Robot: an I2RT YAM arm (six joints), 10 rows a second.
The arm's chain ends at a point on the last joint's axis. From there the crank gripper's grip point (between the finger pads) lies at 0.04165 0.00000 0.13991 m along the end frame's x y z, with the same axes.
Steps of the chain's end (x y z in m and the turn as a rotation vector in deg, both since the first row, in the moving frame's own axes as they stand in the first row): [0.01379 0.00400 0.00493 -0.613 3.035 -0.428]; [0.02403 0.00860 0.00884 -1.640 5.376 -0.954]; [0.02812 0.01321 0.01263 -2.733 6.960 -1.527]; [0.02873 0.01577 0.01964 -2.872 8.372 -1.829]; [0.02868 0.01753 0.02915 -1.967 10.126 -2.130]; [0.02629 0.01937 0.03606 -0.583 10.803 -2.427]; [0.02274 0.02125 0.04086 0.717 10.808 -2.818]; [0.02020 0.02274 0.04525 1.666 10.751 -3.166]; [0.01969 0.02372 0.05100 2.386 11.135 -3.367]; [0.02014 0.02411 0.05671 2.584 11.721 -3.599]
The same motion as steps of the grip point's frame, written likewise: [0.02114 0.00515 0.00252 -0.613 3.035 -0.428]; [0.03698 0.01174 0.00428 -1.640 5.376 -0.954]; [0.04483 0.01841 0.00642 -2.733 6.960 -1.527]; [0.04874 0.02095 0.01195 -2.872 8.372 -1.829]; [0.05268 0.02018 0.01960 -1.967 10.126 -2.130]; [0.05176 0.01843 0.02578 -0.583 10.803 -2.427]; [0.04813 0.01688 0.03055 0.717 10.808 -2.818]; [0.04538 0.01580 0.03494 1.666 10.751 -3.166]; [0.04566 0.01488 0.04016 2.386 11.135 -3.367]; [0.04739 0.01455 0.04514 2.584 11.721 -3.599]
